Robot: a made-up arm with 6 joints.
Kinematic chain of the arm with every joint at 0, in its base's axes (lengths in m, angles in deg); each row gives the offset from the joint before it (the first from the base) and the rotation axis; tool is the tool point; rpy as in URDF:
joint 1: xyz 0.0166 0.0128 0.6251 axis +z
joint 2: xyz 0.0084 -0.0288 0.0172 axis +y
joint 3: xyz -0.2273 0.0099 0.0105 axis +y
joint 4: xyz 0.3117 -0.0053 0.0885 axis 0.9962 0 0.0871
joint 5: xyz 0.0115 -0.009 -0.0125 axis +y
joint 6: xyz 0.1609 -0.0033 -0.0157 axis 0.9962 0 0.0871
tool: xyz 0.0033 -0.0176 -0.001 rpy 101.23 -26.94 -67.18
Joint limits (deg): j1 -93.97..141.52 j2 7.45..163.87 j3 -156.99..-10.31 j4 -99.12..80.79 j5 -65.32..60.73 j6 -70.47..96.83
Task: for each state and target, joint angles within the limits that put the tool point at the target. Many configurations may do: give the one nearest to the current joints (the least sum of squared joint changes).
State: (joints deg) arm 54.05 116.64 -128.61 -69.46 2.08 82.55
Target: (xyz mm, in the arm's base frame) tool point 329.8 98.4 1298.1
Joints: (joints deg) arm 27.85 106.84 -156.57 -77.03 -5.68 79.28
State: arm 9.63 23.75 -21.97 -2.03 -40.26 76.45
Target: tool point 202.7 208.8 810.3
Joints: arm 54.39 7.45 -11.44 3.17 -17.67 81.86
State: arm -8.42 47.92 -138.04 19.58 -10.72 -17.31
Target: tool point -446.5 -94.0 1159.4
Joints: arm 6.93 26.53 -140.98 19.51 -11.78 -17.78
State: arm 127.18 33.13 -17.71 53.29 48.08 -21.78
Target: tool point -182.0 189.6 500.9
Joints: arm 130.11 75.88 -22.06 56.91 20.73 -23.73
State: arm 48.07 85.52 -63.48 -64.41 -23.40 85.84
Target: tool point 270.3 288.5 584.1
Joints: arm 50.71 74.48 -26.96 -64.95 -23.61 87.72
